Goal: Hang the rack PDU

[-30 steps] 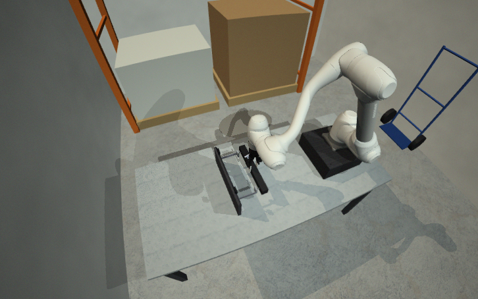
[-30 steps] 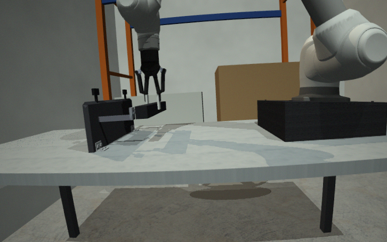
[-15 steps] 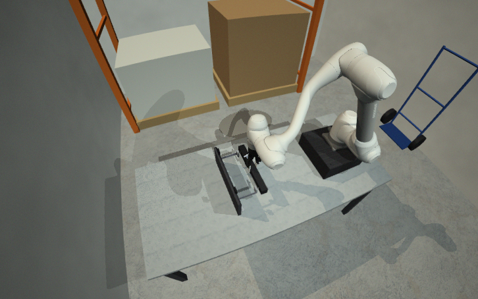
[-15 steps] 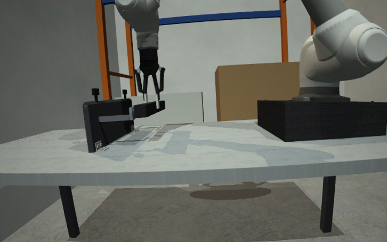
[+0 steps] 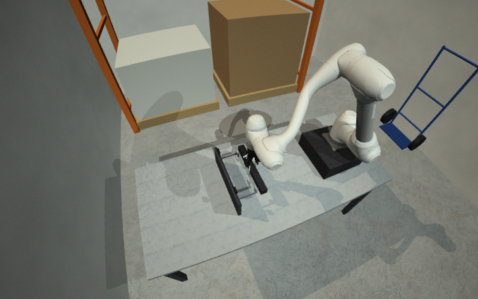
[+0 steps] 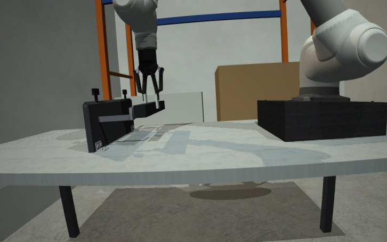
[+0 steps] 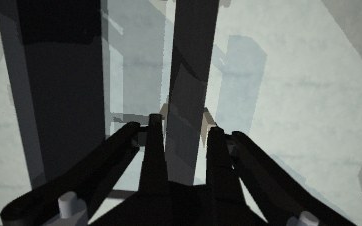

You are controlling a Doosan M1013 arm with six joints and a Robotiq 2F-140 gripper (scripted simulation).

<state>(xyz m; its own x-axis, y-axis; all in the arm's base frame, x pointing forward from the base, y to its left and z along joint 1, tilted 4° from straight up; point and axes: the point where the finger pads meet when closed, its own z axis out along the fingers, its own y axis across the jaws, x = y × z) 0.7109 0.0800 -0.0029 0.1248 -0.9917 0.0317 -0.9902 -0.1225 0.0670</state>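
Now: the rack PDU 3 cm below my hand and 2 cm ahead of it. Round my hand: mounting board 17 cm ahead, 7 cm below, 2 cm to the left.
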